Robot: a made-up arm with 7 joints.
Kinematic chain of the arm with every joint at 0, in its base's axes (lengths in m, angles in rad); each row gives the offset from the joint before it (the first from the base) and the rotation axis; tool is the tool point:
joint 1: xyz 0 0 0.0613 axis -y
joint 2: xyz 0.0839 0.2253 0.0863 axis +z
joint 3: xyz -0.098 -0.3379 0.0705 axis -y
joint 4: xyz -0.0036 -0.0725 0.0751 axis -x
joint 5: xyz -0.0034 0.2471 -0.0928 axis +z
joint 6: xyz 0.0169 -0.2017 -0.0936 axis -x
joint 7: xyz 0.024 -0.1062 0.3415 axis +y
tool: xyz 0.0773 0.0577 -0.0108
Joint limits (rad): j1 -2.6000..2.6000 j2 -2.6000..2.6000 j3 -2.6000..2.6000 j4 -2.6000..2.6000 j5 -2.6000..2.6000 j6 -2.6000..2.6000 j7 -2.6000..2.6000
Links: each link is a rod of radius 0.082 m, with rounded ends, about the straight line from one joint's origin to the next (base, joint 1, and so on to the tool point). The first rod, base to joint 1, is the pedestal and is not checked.
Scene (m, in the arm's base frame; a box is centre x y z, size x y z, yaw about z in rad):
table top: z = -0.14
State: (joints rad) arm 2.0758 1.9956 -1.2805 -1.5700 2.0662 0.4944 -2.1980
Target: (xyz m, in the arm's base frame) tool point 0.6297 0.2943 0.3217
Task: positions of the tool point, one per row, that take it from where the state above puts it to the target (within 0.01 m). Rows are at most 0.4 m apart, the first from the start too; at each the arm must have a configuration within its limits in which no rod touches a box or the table.
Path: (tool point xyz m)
1: -0.2083 0.6978 0.5934
2: 0.1107 0.6313 0.6511
3: 0.4235 0.4936 0.5558
4: 0.6297 0.2943 0.3217

